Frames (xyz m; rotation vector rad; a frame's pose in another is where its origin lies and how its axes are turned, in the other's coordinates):
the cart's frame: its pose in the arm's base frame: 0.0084 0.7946 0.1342 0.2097 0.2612 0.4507
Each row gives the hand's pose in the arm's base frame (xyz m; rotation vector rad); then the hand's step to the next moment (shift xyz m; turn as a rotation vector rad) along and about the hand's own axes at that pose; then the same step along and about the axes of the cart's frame.
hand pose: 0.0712 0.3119 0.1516 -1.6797 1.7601 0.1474
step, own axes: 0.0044 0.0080 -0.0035 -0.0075 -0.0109 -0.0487
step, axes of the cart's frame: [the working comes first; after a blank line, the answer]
step, axes of the arm's base frame: -0.0084 -0.0043 -0.0027 -0.0098 -0.0209 0.0449

-0.0087 -0.0011 -0.0044 -0.0270 -0.0030 0.0425
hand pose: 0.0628 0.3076 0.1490 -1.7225 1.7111 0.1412
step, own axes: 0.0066 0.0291 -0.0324 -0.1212 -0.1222 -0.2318
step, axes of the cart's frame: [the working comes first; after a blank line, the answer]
step, axes of the arm's base frame: -0.0383 -0.0196 0.0095 0.0073 -0.0357 0.2864

-0.0440 0.0006 0.0005 -0.0677 0.0391 0.2779
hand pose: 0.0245 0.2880 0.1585 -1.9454 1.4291 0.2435
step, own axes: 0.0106 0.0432 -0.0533 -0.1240 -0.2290 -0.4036
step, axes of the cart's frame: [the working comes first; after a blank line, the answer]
step, axes of the arm's base frame: -0.0478 -0.0480 0.0155 0.0596 -0.1261 0.4596

-0.0663 -0.0191 0.0074 -0.0982 -0.0171 0.4699
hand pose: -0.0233 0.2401 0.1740 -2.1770 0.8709 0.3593
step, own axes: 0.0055 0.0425 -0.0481 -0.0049 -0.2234 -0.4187
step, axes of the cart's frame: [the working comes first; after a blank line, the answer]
step, axes of the arm's base frame: -0.0259 -0.0586 0.0069 0.1424 -0.1963 0.4080

-0.0504 -0.0394 0.0072 -0.0479 -0.1252 0.4553
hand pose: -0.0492 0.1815 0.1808 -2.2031 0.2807 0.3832
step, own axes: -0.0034 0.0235 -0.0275 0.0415 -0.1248 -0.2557
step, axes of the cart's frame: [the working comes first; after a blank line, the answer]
step, axes of the arm's base frame: -0.0061 -0.0358 0.0003 0.1244 -0.1299 0.2244

-0.0216 -0.0290 0.0036 0.0037 -0.1066 0.2670
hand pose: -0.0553 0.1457 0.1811 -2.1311 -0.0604 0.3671
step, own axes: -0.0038 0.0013 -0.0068 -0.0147 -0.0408 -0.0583
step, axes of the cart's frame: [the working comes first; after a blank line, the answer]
step, axes of the arm's base frame: -0.0018 -0.0069 0.0033 0.0065 -0.0272 0.0671

-0.0054 -0.0045 0.0036 -0.0202 -0.0093 0.0692
